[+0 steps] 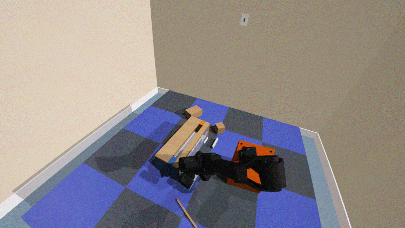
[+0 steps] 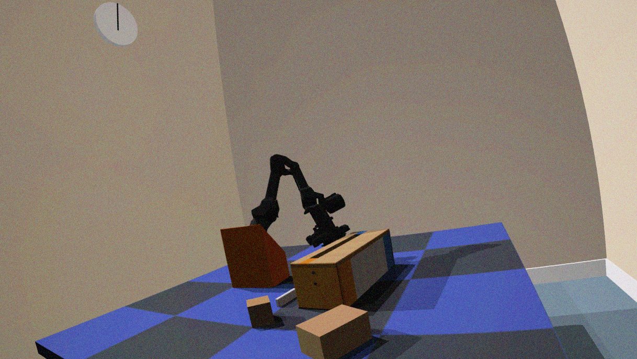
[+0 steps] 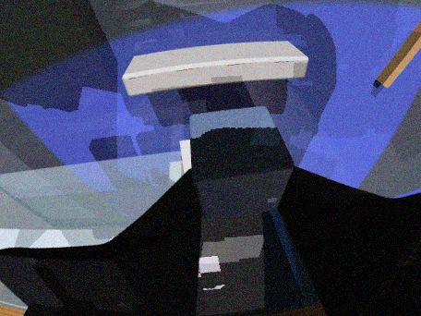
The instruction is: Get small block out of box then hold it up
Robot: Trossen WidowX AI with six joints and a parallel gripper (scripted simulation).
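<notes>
The dark grey-blue block lies 10 mm behind my gripper tip and 10 mm above it. The rest, counted from my gripper tip: thin wooden stick (170 mm to the left, 80 mm behind, 50 mm below); box (160 mm to the right, 50 mm ahead, 10 mm above); tan cube (440 mm to the right, 60 mm behind, 20 mm below).
</notes>
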